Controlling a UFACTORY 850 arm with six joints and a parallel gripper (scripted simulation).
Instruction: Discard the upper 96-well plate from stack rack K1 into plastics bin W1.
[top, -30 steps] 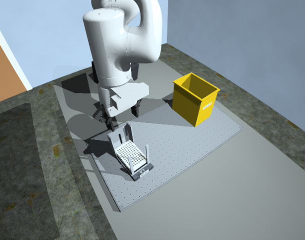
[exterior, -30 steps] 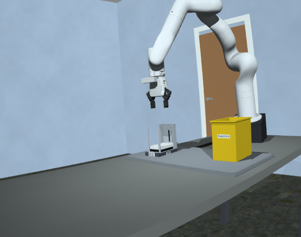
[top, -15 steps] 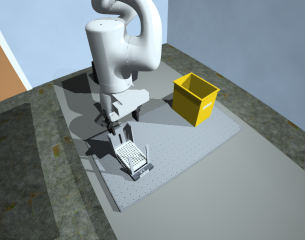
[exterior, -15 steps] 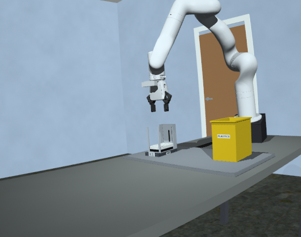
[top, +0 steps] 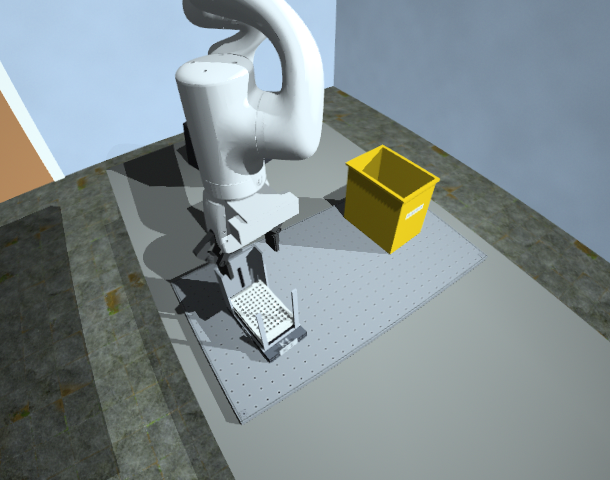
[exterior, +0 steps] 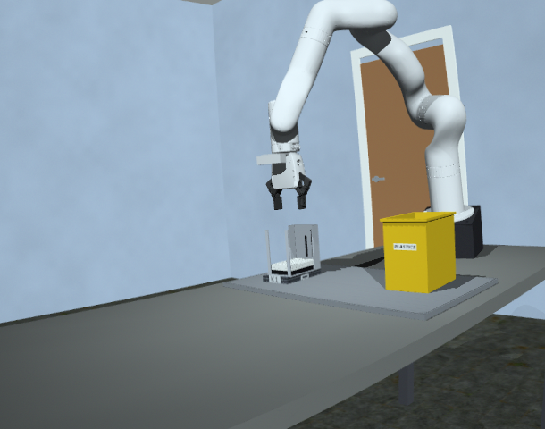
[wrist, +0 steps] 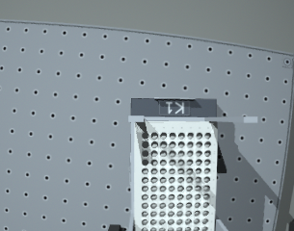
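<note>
The white 96-well plate is 170 mm below my hand. The rest, counted from my hand: black 96-well plate 190 mm below; yellow plastics bin 390 mm to the left, 130 mm behind, 120 mm below.
</note>
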